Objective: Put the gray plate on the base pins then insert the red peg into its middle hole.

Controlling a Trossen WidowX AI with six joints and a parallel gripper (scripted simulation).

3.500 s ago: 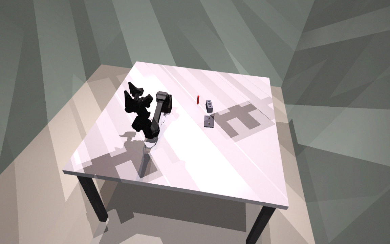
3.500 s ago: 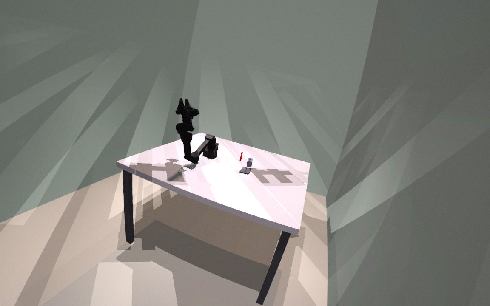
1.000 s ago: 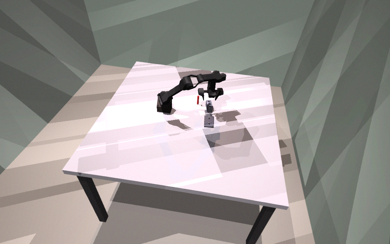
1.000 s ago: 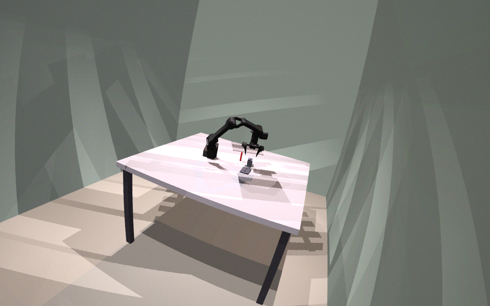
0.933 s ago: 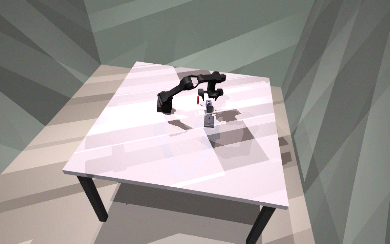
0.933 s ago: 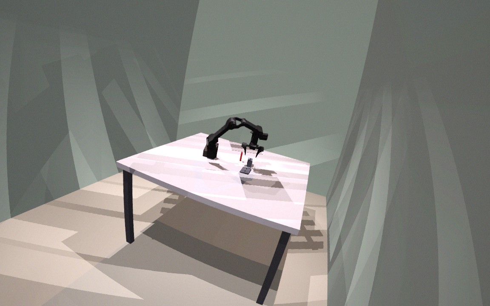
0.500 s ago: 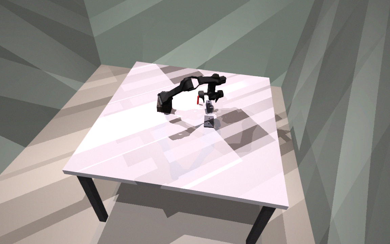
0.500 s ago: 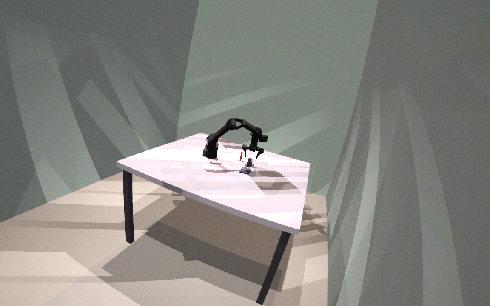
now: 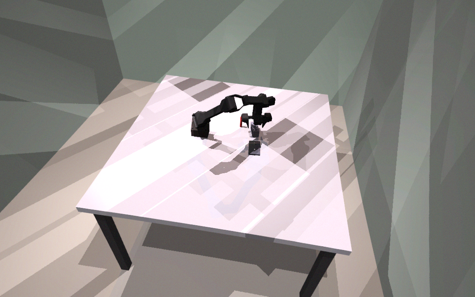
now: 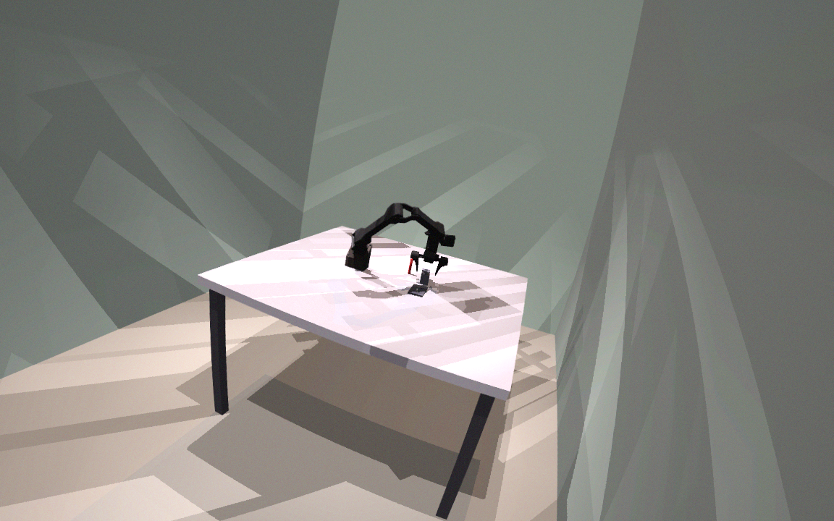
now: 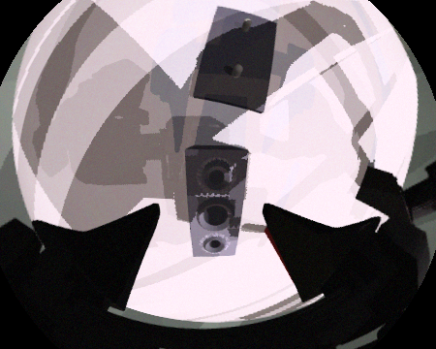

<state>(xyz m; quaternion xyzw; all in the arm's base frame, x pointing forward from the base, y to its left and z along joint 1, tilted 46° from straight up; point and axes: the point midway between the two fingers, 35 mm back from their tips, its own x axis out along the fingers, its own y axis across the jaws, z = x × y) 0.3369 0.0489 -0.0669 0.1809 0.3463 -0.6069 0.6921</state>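
The gray plate lies right at my gripper tip. Also, from my gripper tip: red peg 10 cm behind, 4 cm to the left; base 1 cm ahead, 15 cm to the right, 3 cm below.
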